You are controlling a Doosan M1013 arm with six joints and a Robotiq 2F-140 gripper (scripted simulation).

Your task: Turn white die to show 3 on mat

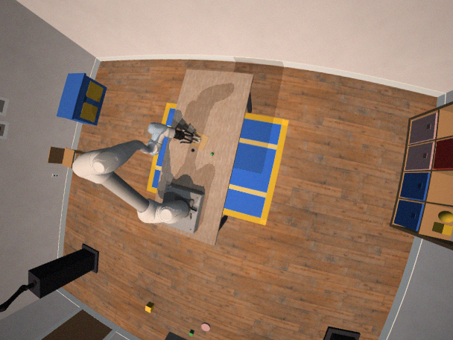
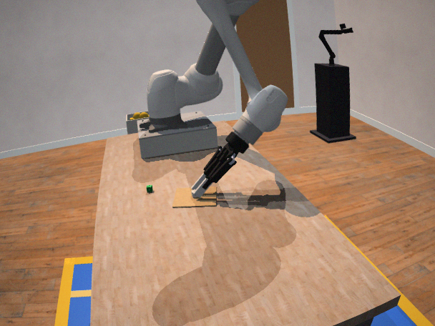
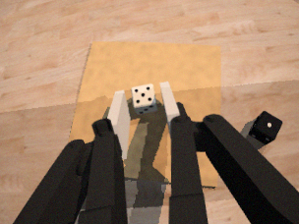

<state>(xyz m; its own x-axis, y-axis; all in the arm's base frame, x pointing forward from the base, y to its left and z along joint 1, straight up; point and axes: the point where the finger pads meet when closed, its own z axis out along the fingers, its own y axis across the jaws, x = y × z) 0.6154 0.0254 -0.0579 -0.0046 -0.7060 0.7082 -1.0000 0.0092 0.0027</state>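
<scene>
Right now my hand is 20 mm to the left of the white die and 20 mm above it. Also, from my hand: black die (100 mm behind, 30 mm below, 20 mm to the left); tan mat (40 mm below, 20 mm to the right); green die (170 mm to the right, 110 mm behind, 30 mm below).
</scene>
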